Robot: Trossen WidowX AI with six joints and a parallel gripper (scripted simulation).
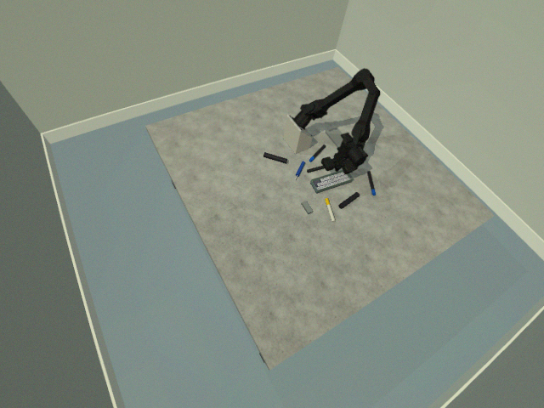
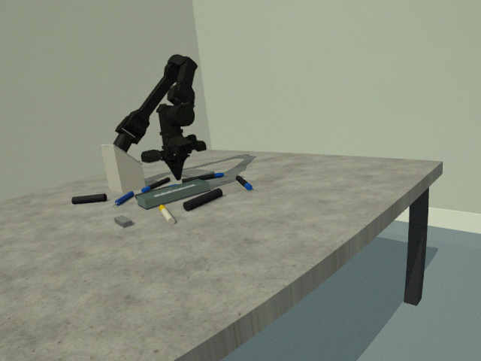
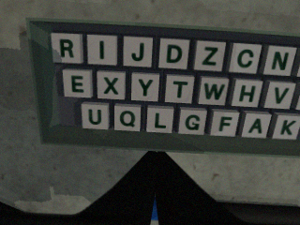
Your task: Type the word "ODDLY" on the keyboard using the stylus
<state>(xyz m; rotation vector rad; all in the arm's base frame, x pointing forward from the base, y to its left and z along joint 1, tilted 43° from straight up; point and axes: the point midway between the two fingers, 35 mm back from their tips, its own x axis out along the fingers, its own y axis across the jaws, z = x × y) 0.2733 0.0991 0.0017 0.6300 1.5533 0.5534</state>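
Right now the stylus is 16 cm to the right of my gripper tip, 8 cm behind it and 3 cm below it. Round my gripper tip: grey eraser (23 cm to the right, 10 cm ahead, 3 cm below); stylus tip (19 cm to the right, 6 cm behind, 3 cm below); yellow-capped white marker (15 cm ahead, 13 cm to the right, 3 cm below).
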